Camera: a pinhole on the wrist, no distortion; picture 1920 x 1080 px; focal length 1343.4 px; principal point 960.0 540.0 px. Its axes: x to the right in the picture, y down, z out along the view. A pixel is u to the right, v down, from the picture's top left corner.
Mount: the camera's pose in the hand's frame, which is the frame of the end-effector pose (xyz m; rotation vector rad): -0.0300 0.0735 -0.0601 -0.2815 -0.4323 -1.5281
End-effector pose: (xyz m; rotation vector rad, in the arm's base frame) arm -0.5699 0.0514 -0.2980 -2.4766 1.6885 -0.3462
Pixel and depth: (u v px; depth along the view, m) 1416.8 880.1 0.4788
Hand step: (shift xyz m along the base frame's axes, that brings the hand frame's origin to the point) 0.0034 -0.1041 -0.4623
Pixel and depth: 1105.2 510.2 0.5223
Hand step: -0.1484 -0.0185 -0.4844
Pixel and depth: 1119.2 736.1 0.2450
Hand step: -0.1021 -0.0453 -0.2069
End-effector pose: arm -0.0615 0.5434 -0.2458 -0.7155 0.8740 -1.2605
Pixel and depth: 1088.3 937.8 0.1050
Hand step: 0.0899 0.0284 -0.0730
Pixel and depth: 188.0 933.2 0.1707
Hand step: 0.1646 0.0373 -0.1765
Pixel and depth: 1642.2 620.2 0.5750
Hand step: 0.5344 0.0576 0.2463
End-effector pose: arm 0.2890 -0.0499 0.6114 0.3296 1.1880 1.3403
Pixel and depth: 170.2 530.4 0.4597
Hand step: -0.0929 0.1807 0.5347
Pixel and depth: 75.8 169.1 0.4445
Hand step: -0.1013 0.0681 0.5820
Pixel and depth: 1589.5 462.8 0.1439
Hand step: 0.0457 0.0174 0.1250
